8 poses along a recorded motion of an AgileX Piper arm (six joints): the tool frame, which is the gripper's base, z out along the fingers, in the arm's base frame.
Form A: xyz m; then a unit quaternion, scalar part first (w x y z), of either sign.
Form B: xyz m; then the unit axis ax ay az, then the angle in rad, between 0 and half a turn. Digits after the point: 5 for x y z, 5 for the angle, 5 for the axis.
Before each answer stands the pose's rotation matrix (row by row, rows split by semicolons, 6 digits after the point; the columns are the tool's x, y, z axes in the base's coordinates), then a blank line. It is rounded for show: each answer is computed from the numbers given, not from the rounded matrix.
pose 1, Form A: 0.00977, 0.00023, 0.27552, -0.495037, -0.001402, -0.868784, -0.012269
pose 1, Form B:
-0.509873 -0.009711 0.860195; 0.014583 0.999695 0.019930; -0.860126 0.022706 -0.509576

0.00977, 0.00023, 0.27552, 0.00161, 0.99990, 0.01412, 2.10584
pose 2, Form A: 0.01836, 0.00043, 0.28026, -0.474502, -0.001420, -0.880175, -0.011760
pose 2, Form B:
-0.549692 -0.008661 0.835323; 0.013660 0.999719 0.019354; -0.835256 0.022049 -0.549419

0.01836, 0.00043, 0.28026, 0.00161, 0.99991, 0.01336, 2.15280
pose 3, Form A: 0.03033, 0.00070, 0.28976, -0.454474, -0.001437, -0.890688, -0.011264
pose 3, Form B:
-0.586903 -0.007679 0.809621; 0.012798 0.999742 0.018759; -0.809556 0.021372 -0.586653

0.03033, 0.00070, 0.28976, 0.00161, 0.99992, 0.01265, 2.19803
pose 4, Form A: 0.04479, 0.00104, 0.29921, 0.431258, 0.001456, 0.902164, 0.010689
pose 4, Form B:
-0.628029 -0.006592 0.778162; 0.011847 0.999767 0.018031; -0.778100 0.020542 -0.627804

0.04479, 0.00104, 0.29921, 0.00161, 0.99993, 0.01185, 2.24982
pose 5, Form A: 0.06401, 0.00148, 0.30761, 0.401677, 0.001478, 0.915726, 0.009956
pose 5, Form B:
-0.677307 -0.005291 0.735682; 0.010705 0.999797 0.017047; -0.735623 0.019421 -0.677113

0.06401, 0.00148, 0.30761, 0.00161, 0.99994, 0.01087, 2.31490
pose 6, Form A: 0.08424, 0.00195, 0.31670, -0.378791, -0.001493, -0.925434, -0.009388
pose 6, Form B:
-0.713031 -0.004349 0.701119; 0.009876 0.999819 0.016245; -0.701063 0.018507 -0.712859

0.08424, 0.00195, 0.31670, 0.00161, 0.99995, 0.01014, 2.36461
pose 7, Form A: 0.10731, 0.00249, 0.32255, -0.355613, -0.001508, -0.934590, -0.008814
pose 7, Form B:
-0.747074 -0.003450 0.664732; 0.009087 0.999840 0.015402; -0.664679 0.017547 -0.746923

0.10731, 0.00249, 0.32255, 0.00161, 0.99995, 0.00943, 2.41445
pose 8, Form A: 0.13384, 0.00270, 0.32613, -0.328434, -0.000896, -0.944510, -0.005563
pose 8, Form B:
-0.784261 -0.001962 0.620428; 0.005347 0.999937 0.009920; -0.620409 0.011097 -0.784200

0.13384, 0.00270, 0.32613, 0.00095, 0.99998, 0.00589, 2.47230
